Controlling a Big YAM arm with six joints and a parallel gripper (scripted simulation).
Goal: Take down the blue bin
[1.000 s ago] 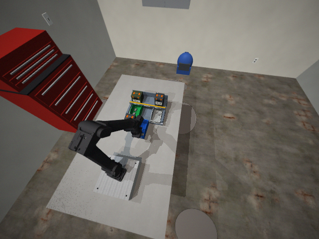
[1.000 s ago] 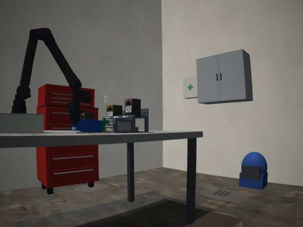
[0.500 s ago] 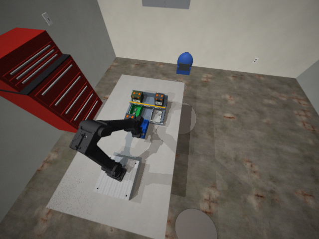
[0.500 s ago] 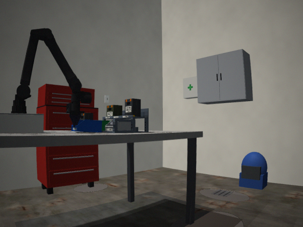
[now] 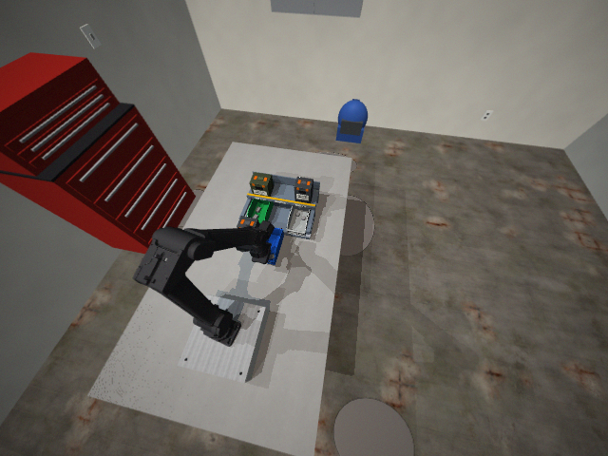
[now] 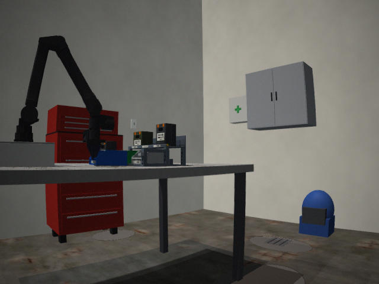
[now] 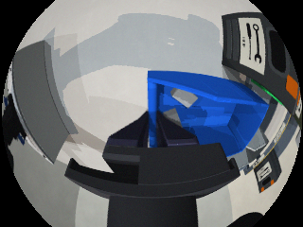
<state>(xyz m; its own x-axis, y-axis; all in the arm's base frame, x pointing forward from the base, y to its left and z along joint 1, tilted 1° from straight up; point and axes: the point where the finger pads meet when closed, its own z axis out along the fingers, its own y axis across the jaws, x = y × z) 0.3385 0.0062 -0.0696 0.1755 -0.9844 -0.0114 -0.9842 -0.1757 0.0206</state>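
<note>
The blue open bin is 80 mm ahead of my hand and 10 mm to the left of it. Round my hand: green bin 250 mm ahead, 160 mm to the left, 10 mm above; yellow bar 320 mm ahead, 60 mm to the left, 70 mm above; grey bin 280 mm ahead, 60 mm to the right, 10 mm above.
</note>
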